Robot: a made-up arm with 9 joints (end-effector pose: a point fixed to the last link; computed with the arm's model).
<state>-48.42 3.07 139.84 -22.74 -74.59 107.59 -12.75 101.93 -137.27</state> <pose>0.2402 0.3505 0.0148 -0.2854 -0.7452 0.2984 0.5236</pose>
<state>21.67 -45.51 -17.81 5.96 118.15 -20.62 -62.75 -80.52 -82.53</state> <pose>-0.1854 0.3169 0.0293 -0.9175 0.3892 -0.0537 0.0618</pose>
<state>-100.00 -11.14 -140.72 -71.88 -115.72 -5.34 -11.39 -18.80 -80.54</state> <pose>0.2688 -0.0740 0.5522 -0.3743 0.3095 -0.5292 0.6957</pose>
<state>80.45 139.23 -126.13 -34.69 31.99 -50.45 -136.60 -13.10 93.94</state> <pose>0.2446 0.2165 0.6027 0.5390 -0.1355 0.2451 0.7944</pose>
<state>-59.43 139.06 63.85 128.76 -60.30 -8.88 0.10 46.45 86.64</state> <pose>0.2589 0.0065 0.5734 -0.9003 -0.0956 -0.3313 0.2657</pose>
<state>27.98 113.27 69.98 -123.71 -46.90 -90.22 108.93 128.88 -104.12</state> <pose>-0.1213 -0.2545 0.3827 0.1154 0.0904 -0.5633 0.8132</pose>
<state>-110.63 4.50 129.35 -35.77 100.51 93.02 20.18 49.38 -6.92</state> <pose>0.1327 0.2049 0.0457 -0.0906 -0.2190 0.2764 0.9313</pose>
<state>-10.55 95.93 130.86 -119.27 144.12 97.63 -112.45 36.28 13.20</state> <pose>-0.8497 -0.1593 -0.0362 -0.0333 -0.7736 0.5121 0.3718</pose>
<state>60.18 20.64 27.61 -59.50 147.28 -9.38 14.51 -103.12 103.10</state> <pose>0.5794 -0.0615 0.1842 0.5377 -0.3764 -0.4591 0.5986</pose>
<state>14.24 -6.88 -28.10 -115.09 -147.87 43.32 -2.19 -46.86 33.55</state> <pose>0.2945 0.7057 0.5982 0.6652 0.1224 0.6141 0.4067</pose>
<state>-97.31 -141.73 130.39 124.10 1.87 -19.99 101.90 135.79 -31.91</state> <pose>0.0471 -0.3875 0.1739 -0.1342 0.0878 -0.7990 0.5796</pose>
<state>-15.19 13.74 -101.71 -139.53 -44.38 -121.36 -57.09 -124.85 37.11</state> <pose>-0.5812 0.5324 0.1807 0.0943 0.9921 -0.0826 0.0028</pose>
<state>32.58 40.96 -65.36 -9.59 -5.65 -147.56 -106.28 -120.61 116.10</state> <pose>-0.3433 -0.1114 -0.0859 -0.2785 0.3565 0.8859 0.1023</pose>
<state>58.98 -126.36 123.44 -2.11 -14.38 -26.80 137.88 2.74 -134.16</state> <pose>-0.0821 0.4371 0.0219 -0.2531 0.4287 0.2572 0.8283</pose>
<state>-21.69 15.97 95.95 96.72 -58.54 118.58 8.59 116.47 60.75</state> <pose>-0.5158 0.1115 -0.3684 -0.4939 0.5795 0.4184 0.4951</pose>
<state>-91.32 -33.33 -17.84 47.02 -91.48 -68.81 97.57 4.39 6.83</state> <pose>-0.6996 -0.4278 0.5070 0.6029 -0.7833 -0.0714 0.1337</pose>
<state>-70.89 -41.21 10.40 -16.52 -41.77 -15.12 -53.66 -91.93 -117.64</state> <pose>-0.3217 0.2781 0.3323 -0.1387 0.9260 0.2689 0.2258</pose>
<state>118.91 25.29 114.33 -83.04 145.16 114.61 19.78 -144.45 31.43</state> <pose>0.4238 0.0261 -0.3250 -0.1355 0.1682 -0.3021 0.9285</pose>
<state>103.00 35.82 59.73 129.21 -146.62 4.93 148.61 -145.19 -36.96</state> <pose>0.2776 0.4287 0.1327 0.1576 -0.4359 0.6375 0.6154</pose>
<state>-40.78 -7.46 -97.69 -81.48 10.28 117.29 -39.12 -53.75 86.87</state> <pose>-0.4584 0.2681 -0.0064 -0.2908 0.3431 0.8217 0.3499</pose>
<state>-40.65 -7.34 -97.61 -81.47 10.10 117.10 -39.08 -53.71 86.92</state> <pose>-0.4584 0.2718 -0.0050 -0.2879 0.3442 0.8214 0.3520</pose>
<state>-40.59 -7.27 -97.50 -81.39 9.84 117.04 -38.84 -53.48 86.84</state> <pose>-0.4597 0.2749 -0.0020 -0.2842 0.3460 0.8216 0.3530</pose>
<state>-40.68 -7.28 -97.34 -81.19 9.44 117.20 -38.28 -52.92 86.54</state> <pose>-0.4630 0.2769 0.0037 -0.2790 0.3490 0.8226 0.3517</pose>
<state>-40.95 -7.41 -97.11 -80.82 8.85 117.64 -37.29 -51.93 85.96</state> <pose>-0.4688 0.2776 0.0131 -0.2718 0.3536 0.8248 0.3476</pose>
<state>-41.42 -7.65 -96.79 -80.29 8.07 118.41 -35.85 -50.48 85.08</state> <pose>-0.4773 0.2760 0.0262 -0.2631 0.3599 0.8281 0.3398</pose>
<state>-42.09 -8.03 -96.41 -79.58 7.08 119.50 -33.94 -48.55 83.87</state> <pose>-0.4881 0.2718 0.0437 -0.2527 0.3678 0.8327 0.3278</pose>
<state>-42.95 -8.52 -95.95 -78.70 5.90 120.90 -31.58 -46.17 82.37</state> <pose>-0.5007 0.2642 0.0652 -0.2412 0.3773 0.8383 0.3109</pose>
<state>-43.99 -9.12 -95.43 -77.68 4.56 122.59 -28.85 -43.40 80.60</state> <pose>-0.5141 0.2522 0.0902 -0.2297 0.3880 0.8447 0.2885</pose>
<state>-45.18 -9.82 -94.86 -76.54 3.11 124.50 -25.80 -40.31 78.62</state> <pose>-0.5273 0.2357 0.1179 -0.2189 0.3994 0.8512 0.2609</pose>
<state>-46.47 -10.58 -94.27 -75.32 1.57 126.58 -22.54 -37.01 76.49</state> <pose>-0.5390 0.2146 0.1476 -0.2095 0.4108 0.8575 0.2281</pose>
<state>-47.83 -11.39 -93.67 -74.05 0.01 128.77 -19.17 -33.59 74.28</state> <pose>-0.5480 0.1892 0.1779 -0.2025 0.4217 0.8630 0.1910</pose>
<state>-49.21 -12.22 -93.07 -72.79 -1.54 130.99 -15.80 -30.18 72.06</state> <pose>-0.5538 0.1605 0.2075 -0.1983 0.4313 0.8671 0.1508</pose>
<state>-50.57 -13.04 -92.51 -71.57 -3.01 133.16 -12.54 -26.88 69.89</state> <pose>-0.5557 0.1299 0.2353 -0.1971 0.4394 0.8696 0.1093</pose>
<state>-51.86 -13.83 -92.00 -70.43 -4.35 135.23 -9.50 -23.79 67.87</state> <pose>-0.5541 0.0991 0.2603 -0.1986 0.4457 0.8702 0.0685</pose>
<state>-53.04 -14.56 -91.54 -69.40 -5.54 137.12 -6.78 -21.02 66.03</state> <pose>-0.5496 0.0699 0.2817 -0.2023 0.4503 0.8691 0.0303</pose>
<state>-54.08 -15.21 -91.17 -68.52 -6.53 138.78 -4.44 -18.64 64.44</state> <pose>-0.5433 0.0436 0.2994 0.2074 -0.4532 -0.8670 0.0039</pose>
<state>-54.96 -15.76 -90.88 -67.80 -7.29 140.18 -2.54 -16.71 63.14</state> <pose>-0.5364 0.0212 0.3129 0.2131 -0.4549 -0.8641 0.0325</pose>
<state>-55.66 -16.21 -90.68 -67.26 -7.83 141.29 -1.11 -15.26 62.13</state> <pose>-0.5299 0.0034 0.3225 0.2189 -0.4555 -0.8612 0.0548</pose>
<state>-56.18 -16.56 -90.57 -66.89 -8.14 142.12 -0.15 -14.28 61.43</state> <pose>-0.5248 -0.0098 0.3284 0.2241 -0.4556 -0.8586 0.0706</pose>
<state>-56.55 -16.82 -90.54 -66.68 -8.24 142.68 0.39 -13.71 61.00</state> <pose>-0.5214 -0.0190 0.3311 0.2285 -0.4554 -0.8567 0.0805</pose>
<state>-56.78 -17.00 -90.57 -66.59 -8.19 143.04 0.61 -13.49 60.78</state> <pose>-0.5194 -0.0248 0.3314 0.2322 -0.4549 -0.8555 0.0857</pose>
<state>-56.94 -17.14 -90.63 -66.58 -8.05 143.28 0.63 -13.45 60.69</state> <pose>-0.5184 -0.0287 0.3303 0.2355 -0.4544 -0.8546 0.0881</pose>
